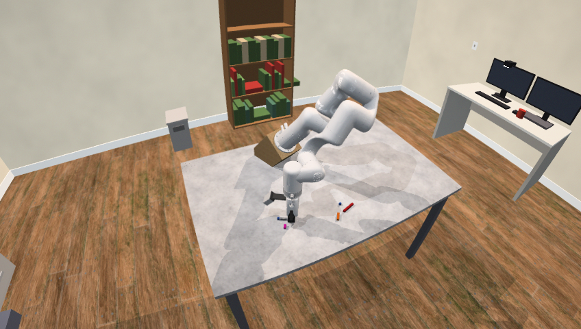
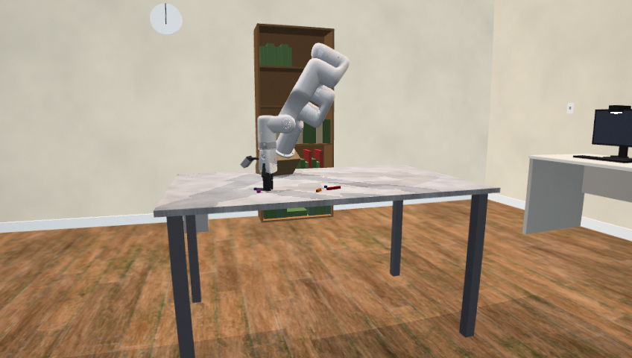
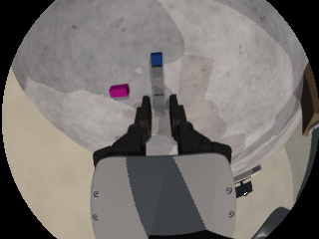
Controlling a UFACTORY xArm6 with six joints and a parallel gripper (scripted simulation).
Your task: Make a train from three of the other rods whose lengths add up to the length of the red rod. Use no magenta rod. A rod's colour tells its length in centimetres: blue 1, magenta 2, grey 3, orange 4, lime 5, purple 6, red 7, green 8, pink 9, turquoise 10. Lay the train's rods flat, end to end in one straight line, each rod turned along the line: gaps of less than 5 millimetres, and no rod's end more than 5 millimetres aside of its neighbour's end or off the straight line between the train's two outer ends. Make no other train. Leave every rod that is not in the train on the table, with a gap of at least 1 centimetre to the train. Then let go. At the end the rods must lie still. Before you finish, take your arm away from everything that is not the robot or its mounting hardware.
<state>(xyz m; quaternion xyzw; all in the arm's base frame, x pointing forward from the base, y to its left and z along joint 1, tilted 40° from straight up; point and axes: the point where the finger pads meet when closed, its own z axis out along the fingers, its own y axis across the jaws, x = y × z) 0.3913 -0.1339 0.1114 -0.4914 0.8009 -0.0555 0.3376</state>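
The magenta rod lies 30 mm ahead of my hand, 40 mm to the right of it and 20 mm below it. From my hand the other things lie so: red rod 20 mm ahead, 280 mm to the left, 20 mm below; then orange rod 50 mm ahead, 210 mm to the left, 20 mm below.
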